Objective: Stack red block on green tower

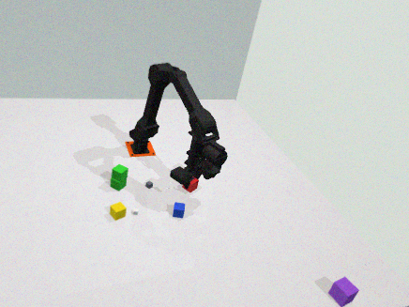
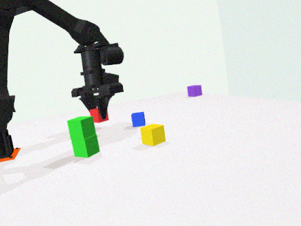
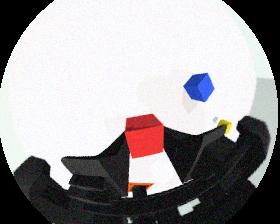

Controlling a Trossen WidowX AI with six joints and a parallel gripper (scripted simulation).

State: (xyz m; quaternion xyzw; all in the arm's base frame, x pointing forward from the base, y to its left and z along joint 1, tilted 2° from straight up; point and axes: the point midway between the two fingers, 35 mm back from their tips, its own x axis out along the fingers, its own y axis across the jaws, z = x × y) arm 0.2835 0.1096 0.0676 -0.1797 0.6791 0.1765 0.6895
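The blue block lies 10 cm ahead of my gripper tip, 7 cm to the right of it and 1 cm below it. Round my gripper tip: small grey cube (5 cm behind, 13 cm to the right, 2 cm below); then red block (1 cm above); then yellow block (7 cm ahead, 26 cm to the right, 1 cm below).
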